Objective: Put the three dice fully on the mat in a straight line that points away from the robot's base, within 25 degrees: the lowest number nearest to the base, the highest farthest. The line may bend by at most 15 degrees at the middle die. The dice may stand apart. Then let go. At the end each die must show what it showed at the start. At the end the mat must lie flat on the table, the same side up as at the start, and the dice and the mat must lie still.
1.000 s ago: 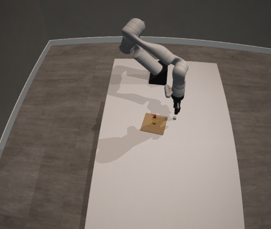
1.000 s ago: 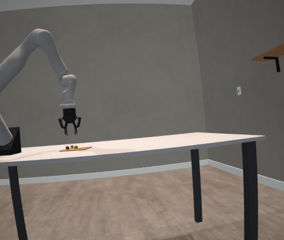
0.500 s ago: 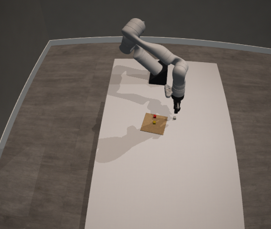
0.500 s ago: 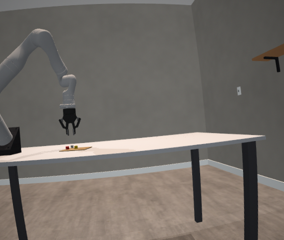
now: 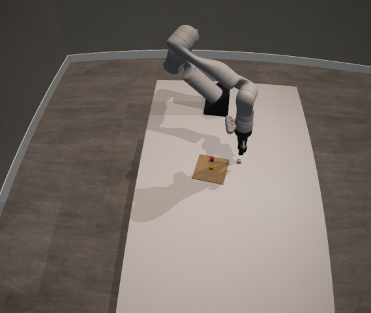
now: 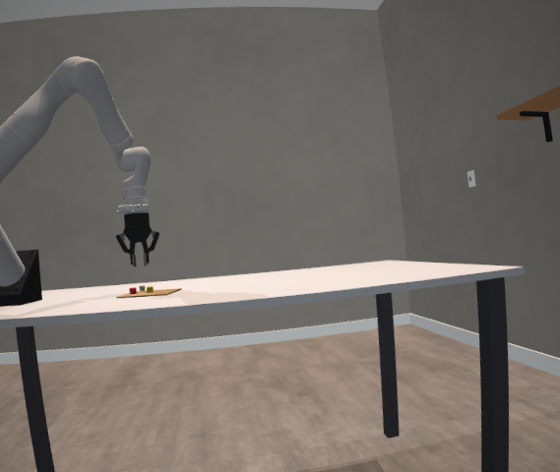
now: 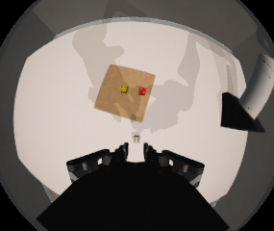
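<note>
Right now the white die is 9 cm below my hand. Also, from my hand: yellow die 13 cm to the right, 8 cm below, 3 cm ahead; square mat 13 cm to the right, 9 cm below, 3 cm ahead; red die 12 cm to the right, 8 cm below, 2 cm behind.
</note>
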